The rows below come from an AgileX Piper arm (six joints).
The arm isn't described. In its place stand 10 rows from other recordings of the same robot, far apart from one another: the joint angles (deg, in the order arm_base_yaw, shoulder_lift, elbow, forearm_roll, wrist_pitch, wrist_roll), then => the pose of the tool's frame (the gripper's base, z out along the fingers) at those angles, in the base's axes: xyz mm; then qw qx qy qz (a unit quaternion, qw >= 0).
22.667, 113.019, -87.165, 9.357, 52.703, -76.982 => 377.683 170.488 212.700 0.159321 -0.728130 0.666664 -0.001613
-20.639, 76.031, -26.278, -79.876, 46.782, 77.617 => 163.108 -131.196 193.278 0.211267 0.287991 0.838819 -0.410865
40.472, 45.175, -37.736, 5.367, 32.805, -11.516 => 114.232 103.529 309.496 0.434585 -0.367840 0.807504 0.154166
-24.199, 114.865, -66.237, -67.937, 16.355, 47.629 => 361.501 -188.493 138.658 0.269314 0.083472 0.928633 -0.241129
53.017, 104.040, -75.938, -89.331, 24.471, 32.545 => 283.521 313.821 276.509 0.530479 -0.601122 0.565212 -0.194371
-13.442, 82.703, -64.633, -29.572, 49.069, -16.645 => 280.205 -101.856 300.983 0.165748 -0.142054 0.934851 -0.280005
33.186, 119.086, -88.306, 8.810, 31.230, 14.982 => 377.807 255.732 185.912 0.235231 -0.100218 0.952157 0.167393
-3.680, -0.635, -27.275, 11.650, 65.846, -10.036 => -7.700 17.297 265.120 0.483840 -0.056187 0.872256 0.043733
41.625, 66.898, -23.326, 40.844, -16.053, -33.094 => 171.417 130.309 219.092 0.511172 -0.208660 0.821161 0.144424
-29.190, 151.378, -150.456, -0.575, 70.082, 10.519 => 481.435 -269.938 180.993 0.204285 0.331561 0.920241 -0.038620
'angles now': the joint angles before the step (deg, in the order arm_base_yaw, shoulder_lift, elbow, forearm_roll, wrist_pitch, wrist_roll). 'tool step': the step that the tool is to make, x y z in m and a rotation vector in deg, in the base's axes. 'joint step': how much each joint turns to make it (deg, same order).
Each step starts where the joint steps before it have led.
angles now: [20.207 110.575 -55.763 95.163 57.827 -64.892]
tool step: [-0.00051 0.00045 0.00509 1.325 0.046 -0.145]
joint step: [0.000 -0.572 -0.001 0.778 0.845 0.283]
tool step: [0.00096 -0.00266 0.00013 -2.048 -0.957 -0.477]
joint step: [-0.231 -0.553 0.002 -1.409 -1.885 0.218]
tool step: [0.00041 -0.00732 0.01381 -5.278 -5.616 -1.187]
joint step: [-0.335 -3.743 -0.001 -4.082 -5.595 0.002]
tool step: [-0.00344 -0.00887 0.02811 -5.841 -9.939 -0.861]
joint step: [0.002 -6.259 0.000 -5.198 -6.570 -1.219]
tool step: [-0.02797 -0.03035 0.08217 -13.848 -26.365 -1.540]
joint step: [0.000 -17.709 0.000 -18.666 -12.405 0.574]
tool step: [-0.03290 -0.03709 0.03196 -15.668 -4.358 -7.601]
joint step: [-0.124 -11.272 -0.001 -40.830 0.229 31.767]
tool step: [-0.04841 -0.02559 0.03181 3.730 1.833 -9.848]
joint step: [-0.001 -11.818 0.657 -12.737 7.908 21.722]
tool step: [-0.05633 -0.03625 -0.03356 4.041 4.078 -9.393]
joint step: [-7.075 -14.816 13.341 1.102 3.571 5.137]
